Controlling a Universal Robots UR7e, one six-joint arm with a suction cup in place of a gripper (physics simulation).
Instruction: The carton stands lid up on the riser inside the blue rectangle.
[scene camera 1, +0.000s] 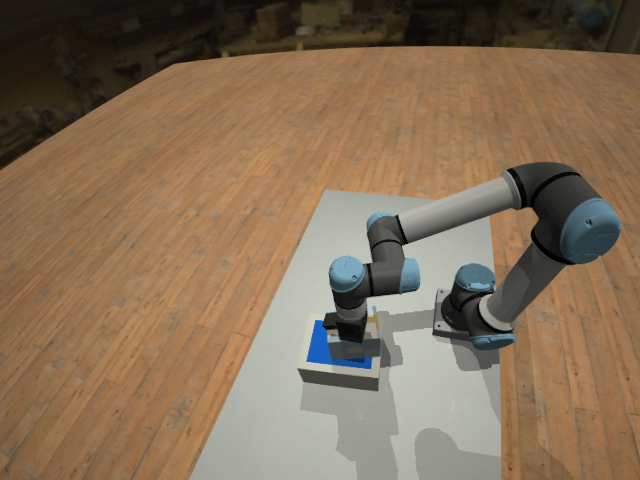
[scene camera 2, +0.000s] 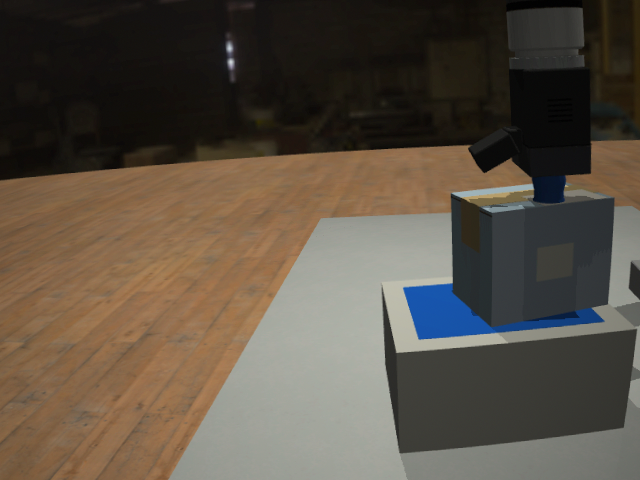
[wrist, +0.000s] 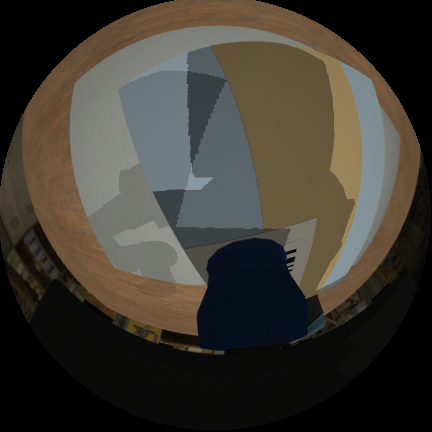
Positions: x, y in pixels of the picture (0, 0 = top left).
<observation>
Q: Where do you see a riser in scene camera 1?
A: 315, 365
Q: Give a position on a carton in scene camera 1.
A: At 339, 349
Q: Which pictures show my suction cup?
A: Scene camera 2 and the wrist view only.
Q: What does my suction cup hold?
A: A carton.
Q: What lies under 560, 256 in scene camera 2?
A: A carton.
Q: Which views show the riser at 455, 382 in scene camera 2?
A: Scene camera 1 and scene camera 2 only.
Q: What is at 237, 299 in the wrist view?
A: My suction cup.
</observation>
